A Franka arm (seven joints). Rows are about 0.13 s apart.
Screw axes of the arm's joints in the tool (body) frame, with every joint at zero. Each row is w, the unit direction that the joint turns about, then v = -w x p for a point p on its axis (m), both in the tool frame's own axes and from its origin. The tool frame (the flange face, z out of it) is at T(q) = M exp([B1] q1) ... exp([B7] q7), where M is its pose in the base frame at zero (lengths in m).
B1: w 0 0 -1 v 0 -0.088 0
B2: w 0 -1 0 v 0.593 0 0.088
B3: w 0 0 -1 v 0 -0.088 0
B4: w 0 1 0 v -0.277 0 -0.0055
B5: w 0 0 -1 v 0 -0.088 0
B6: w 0 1 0 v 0.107 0 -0.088
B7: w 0 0 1 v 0 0 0
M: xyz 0.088 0 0.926 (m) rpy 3.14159 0 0 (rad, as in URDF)
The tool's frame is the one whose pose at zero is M.
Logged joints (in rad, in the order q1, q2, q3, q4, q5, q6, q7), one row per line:
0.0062 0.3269 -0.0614 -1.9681 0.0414 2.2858 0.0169
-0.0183 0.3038 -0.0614 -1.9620 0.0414 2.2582 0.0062
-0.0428 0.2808 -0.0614 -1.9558 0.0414 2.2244 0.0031
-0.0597 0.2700 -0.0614 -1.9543 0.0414 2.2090 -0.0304
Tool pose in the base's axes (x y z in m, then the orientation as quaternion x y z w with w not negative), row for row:
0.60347 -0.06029 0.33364 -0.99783 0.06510 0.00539 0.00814
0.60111 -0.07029 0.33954 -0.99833 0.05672 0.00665 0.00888
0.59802 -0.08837 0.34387 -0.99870 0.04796 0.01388 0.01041
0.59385 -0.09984 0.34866 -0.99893 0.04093 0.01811 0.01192
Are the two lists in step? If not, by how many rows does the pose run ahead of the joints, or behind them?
The pose runs 2 rows ahead of the joints: the pose in row i belongs to the joints in row i + 2.
